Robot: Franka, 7 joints.
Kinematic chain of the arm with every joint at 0, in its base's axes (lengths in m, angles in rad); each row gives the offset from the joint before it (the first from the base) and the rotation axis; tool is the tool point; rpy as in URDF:
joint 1: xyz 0 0 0.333 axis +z
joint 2: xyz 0 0 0 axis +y
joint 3: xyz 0 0 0.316 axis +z
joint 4: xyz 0.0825 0 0 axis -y
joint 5: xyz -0.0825 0 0.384 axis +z
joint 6: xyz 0 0 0 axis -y
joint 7: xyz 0.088 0 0 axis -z
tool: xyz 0 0 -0.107 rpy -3.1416 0 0
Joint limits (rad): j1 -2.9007..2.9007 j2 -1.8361..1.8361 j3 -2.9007..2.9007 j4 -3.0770..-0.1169 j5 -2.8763..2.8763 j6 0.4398..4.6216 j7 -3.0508..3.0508
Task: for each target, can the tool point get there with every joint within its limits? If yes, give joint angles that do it. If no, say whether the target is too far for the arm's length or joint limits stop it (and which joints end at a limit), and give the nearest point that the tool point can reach.
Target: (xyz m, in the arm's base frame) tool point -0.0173 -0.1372 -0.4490
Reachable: no: joint limits stop it (at a limit: joint 2) | nearest point -0.0203 -0.1609 -0.3468 | short by 0.105 m
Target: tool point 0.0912 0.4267 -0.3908
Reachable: no: joint limits stop it (at a limit: joint 2) | nearest point 0.0884 0.4137 -0.3421 | short by 0.051 m
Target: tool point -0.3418 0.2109 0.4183
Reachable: yes | joints 0.7189 0.4254 2.0341 -2.8106 0.3210 4.0741 2.0518
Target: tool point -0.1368 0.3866 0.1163
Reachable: yes | joints -2.1942 -0.7455 -2.2161 -2.2974 -0.6575 1.7887 0.8958
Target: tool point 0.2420 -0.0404 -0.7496
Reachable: no: too far | nearest point 0.2578 -0.0430 -0.3603 | short by 0.390 m
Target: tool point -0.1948 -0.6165 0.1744
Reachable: yes | joints 2.3507 -1.4642 1.9365 -1.7450 2.3140 2.7251 0.2326
